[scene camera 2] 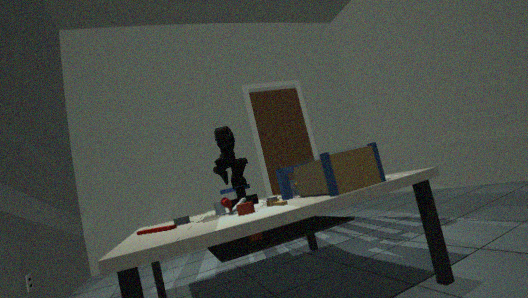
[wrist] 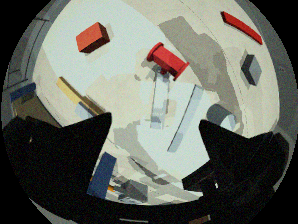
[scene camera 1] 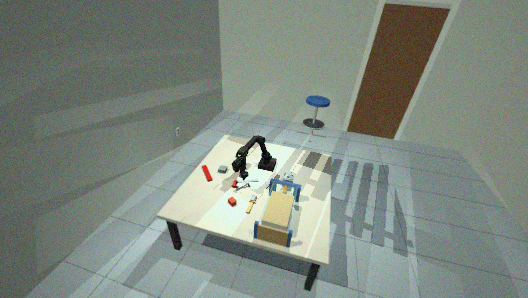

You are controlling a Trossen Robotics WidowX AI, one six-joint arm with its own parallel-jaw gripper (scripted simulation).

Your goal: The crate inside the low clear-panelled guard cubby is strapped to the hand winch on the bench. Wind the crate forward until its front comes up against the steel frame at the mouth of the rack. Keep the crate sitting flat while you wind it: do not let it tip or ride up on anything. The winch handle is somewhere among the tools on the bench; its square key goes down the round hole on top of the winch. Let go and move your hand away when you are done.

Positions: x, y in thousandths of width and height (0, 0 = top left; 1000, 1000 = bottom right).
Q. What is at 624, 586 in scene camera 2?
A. A guard cubby.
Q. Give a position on a red knob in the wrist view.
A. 565, 279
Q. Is my gripper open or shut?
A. Open.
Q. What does my gripper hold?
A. Nothing.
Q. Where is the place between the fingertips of my gripper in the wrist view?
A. At 529, 538
